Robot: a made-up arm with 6 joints.
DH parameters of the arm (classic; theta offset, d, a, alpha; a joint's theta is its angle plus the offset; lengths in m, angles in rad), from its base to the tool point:
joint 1: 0 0.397 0 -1.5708
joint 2: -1.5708 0 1.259 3.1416
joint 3: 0 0 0 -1.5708
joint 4: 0 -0.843 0 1.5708
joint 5: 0 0.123 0 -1.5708
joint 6: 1.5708 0 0 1.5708
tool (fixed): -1.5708 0 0 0
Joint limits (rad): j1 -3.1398..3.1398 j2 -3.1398..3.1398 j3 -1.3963..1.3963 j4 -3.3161..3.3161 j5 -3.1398..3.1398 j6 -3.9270..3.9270
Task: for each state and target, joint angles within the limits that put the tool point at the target. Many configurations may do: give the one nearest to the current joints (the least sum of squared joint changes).
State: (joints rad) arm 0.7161 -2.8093 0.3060 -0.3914 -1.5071 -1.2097
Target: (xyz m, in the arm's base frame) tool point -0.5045 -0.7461 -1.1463
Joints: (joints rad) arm 0.8482 -3.0622 0.4795 -0.3618 -1.5071 -1.2097
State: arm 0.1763 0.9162 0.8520 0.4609 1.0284 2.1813
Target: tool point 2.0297 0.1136 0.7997
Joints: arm 0.1089 1.2267 1.1304 0.5038 1.0284 2.1813
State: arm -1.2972 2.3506 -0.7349 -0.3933 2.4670 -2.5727
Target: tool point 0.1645 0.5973 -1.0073
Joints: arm -2.0285 2.9666 0.0684 -0.3296 2.4670 -2.5727
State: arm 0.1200 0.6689 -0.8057 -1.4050 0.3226 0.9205
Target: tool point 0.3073 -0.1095 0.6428
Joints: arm -0.3105 0.8620 -1.3963 -1.4863 0.3226 0.9205
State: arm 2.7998 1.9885 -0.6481 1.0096 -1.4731 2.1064
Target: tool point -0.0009 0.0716 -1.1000
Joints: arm 2.7637 2.5205 -0.1526 1.0023 -1.4731 2.1064
